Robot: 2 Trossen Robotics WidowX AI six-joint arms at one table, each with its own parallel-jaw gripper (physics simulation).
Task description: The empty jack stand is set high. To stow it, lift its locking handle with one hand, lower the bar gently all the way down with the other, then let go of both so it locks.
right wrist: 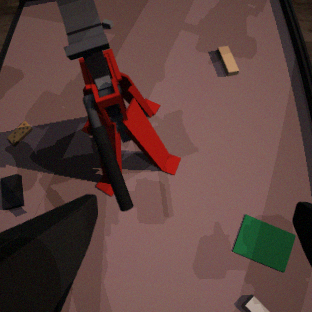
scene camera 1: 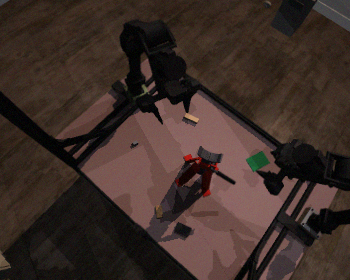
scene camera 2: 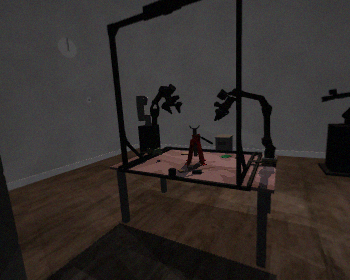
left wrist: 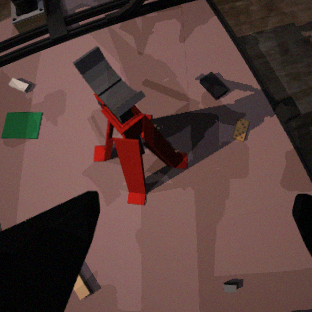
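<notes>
There is a green square (right wrist: 258, 240) resting on the table, and the square also appears in the left wrist view (left wrist: 27, 124). I see a grey saddle bar (right wrist: 85, 35) as well, and I find the bar again in the left wrist view (left wrist: 114, 92). A dark locking handle (right wrist: 98, 131) is visible too. As for my grippers, my right gripper (scene camera 1: 263, 162) is in sight, while my left gripper (scene camera 1: 174, 118), which the left wrist view (left wrist: 197, 202) also shows, is open and holds nothing.
</notes>
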